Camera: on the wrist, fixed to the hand. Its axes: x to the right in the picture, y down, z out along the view.
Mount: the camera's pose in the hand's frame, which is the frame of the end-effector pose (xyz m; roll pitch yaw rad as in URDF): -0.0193 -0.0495 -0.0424 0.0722 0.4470 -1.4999
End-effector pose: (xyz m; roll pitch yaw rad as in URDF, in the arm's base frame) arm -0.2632 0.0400 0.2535 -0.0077 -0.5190 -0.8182
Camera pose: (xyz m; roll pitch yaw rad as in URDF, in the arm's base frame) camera -0.2968 0.0030 0.2074 0.6251 0.3444 -2.1020
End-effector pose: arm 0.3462 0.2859 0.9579 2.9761 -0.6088 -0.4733
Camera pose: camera 0.3404 0.3516 0.9745 2.5684 -0.2679 1.2084
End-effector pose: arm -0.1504 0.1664 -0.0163 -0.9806 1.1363 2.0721
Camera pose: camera -0.0991 0.2034 0.0086 -1.1534 -0.1560 1.0163
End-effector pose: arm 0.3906 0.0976 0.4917 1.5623 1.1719 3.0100
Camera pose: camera 0.4381 0.0490 0.4901 -1.7114 0.4221 -0.6157
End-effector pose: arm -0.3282 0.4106 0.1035 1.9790 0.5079 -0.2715
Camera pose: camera -0.3421 0.4753 0.0879 -2.5029 0.6466 1.6341
